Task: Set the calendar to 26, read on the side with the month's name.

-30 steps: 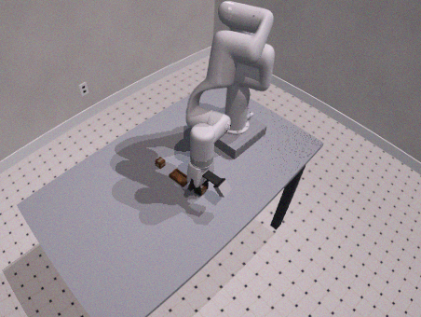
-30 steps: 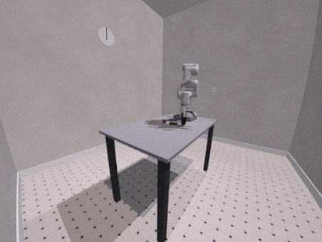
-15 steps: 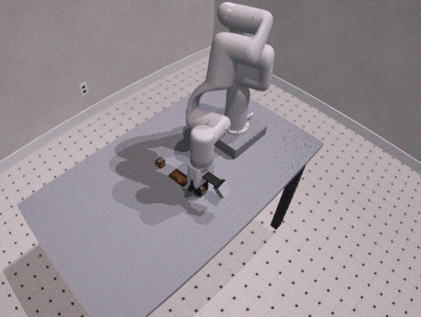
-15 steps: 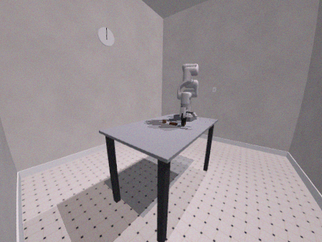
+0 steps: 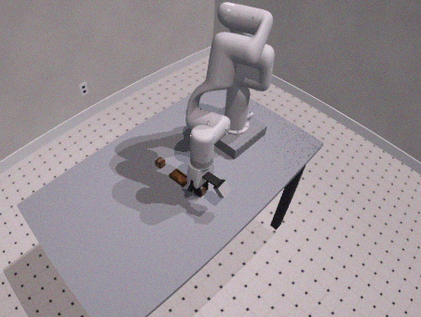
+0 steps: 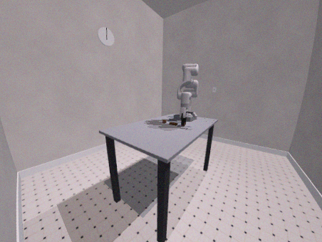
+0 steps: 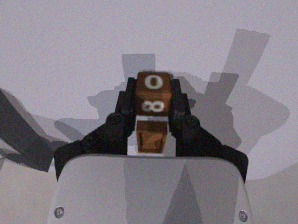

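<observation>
Now: hand 1 cm above the brown cube. Round my hand: brown wooden tray 10 cm to the right, 3 cm below, 2 cm ahead.
</observation>
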